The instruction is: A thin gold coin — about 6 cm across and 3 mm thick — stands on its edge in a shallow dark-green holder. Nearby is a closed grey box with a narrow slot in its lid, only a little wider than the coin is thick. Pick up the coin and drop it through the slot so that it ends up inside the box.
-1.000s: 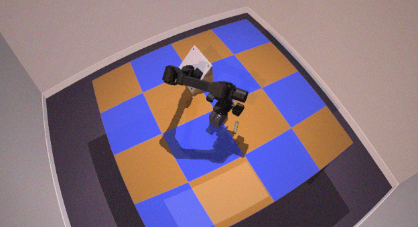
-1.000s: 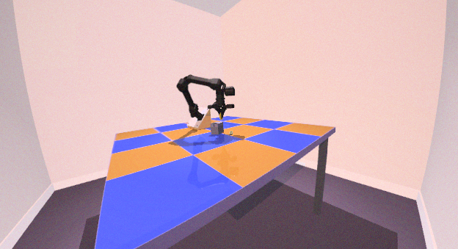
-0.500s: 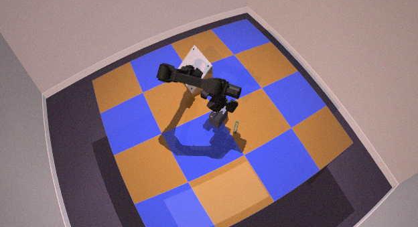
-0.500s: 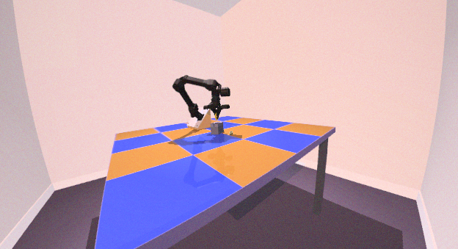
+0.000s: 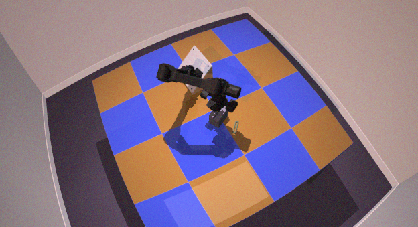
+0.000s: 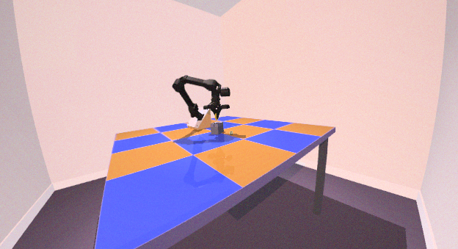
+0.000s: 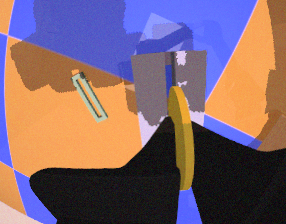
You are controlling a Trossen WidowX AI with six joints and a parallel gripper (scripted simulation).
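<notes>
Right now the coin is 2 cm above my gripper tip.
</notes>
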